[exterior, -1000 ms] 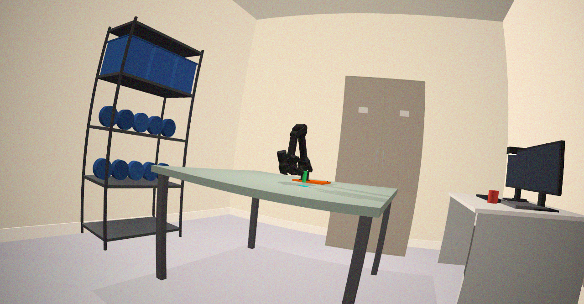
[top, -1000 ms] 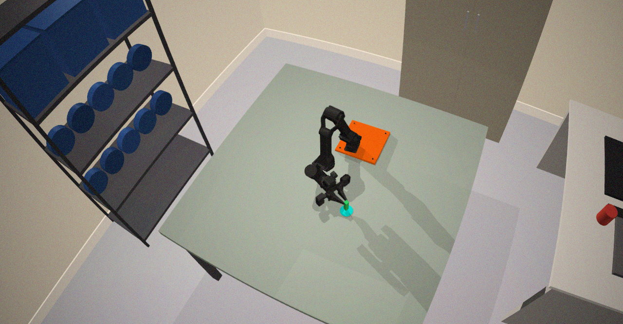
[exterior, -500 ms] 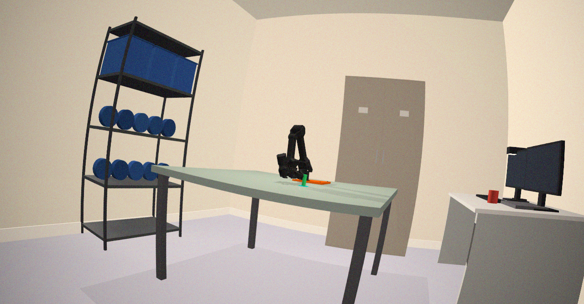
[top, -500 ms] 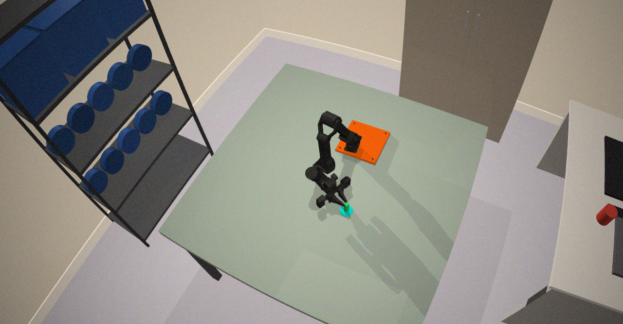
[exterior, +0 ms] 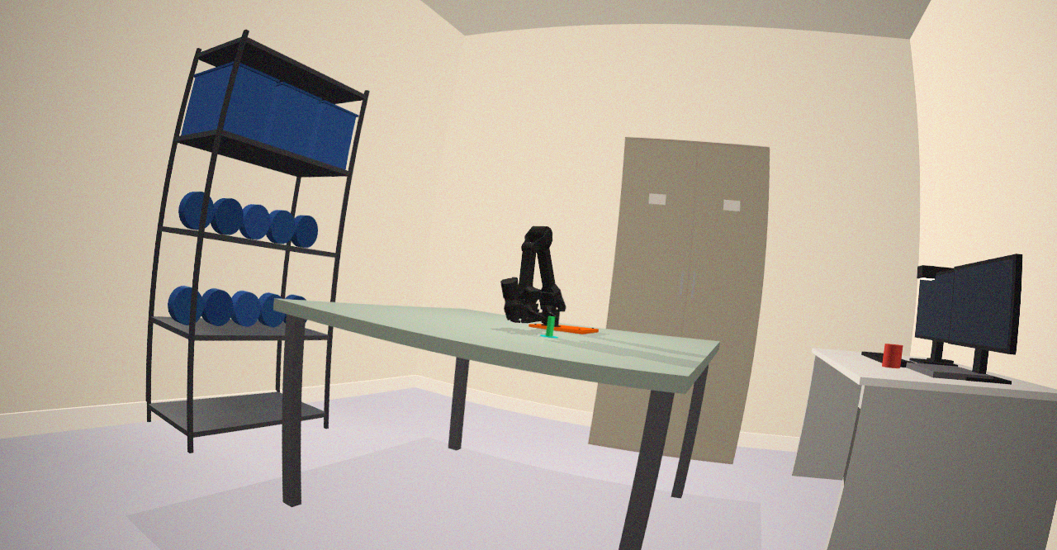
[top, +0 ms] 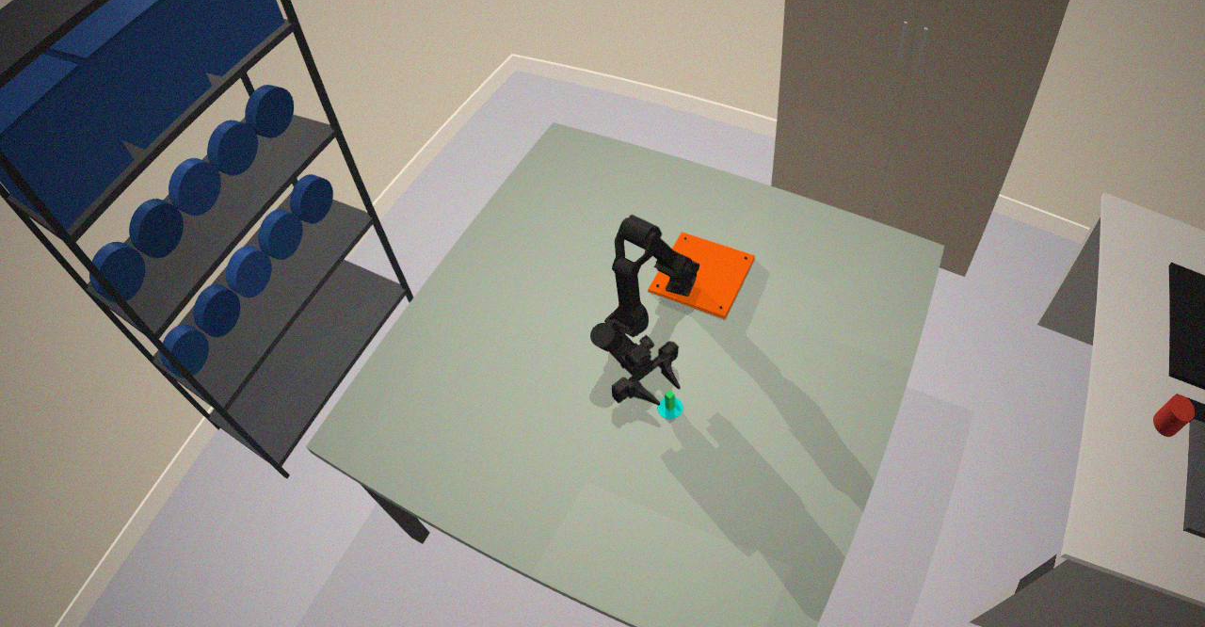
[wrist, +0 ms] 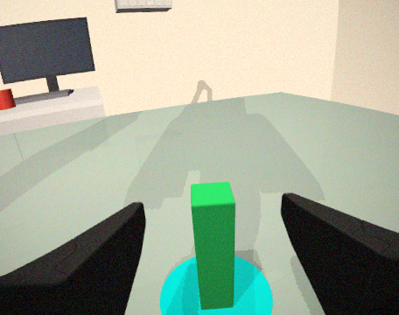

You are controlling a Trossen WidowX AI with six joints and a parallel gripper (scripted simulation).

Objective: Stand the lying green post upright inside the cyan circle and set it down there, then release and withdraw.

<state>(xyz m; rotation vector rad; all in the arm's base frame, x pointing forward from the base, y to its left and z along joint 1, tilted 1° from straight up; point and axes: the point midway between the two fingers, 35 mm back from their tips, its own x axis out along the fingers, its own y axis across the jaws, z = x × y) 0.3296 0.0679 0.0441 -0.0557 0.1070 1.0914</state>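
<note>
Right now my gripper tip is 20 mm above the green post. Round my gripper tip: cyan circle: 60 mm below.
</note>
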